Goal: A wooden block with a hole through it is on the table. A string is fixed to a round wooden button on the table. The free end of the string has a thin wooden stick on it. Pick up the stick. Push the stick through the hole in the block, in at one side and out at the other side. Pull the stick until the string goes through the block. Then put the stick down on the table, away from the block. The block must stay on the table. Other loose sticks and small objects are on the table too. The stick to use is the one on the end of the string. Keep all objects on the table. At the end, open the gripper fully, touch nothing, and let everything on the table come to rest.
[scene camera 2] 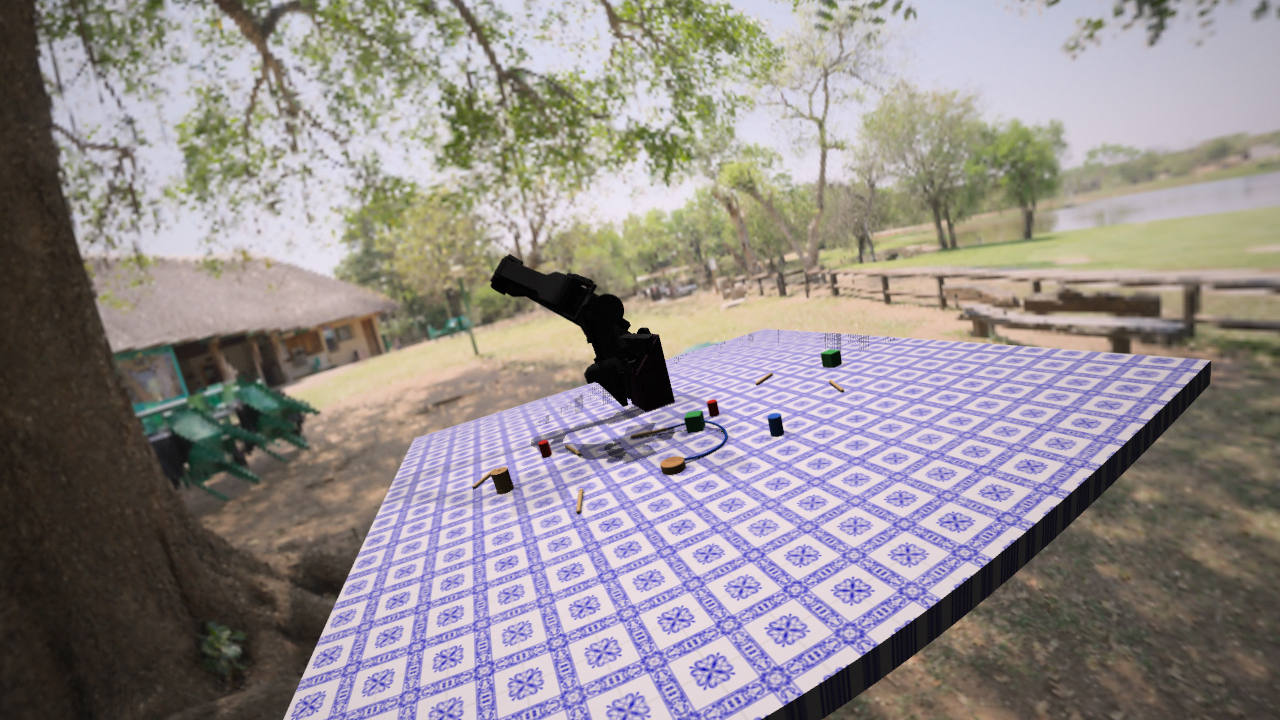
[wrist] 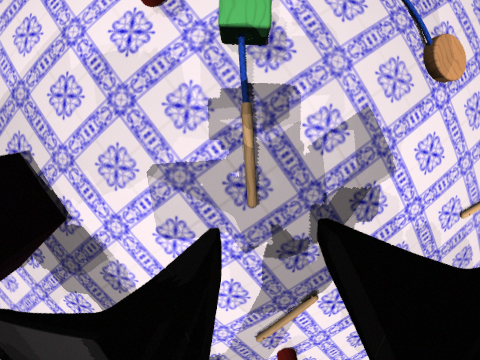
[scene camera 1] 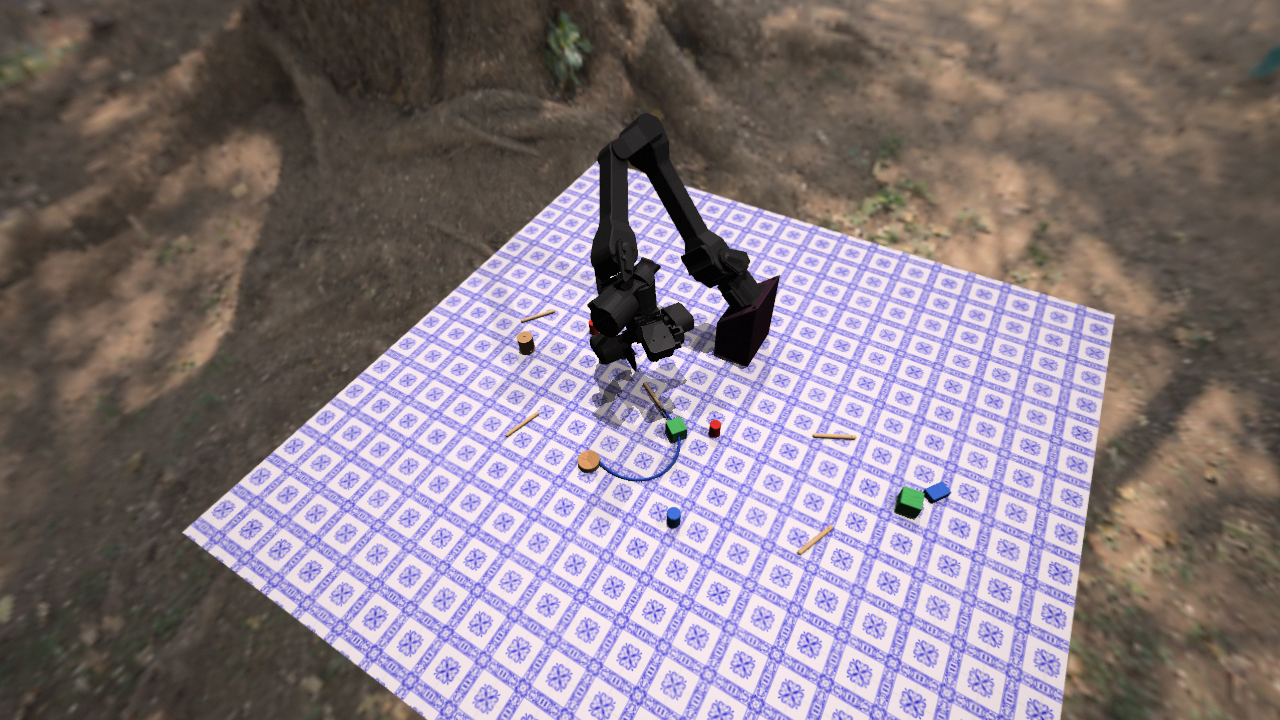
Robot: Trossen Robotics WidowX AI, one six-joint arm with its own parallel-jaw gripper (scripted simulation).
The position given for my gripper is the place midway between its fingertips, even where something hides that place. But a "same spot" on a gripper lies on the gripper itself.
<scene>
My gripper shows in scene camera 2, in the wrist view and in scene camera 1 (645,364). One and the same spot on my gripper: (scene camera 2: 619,387) is (wrist: 413,254).
</scene>
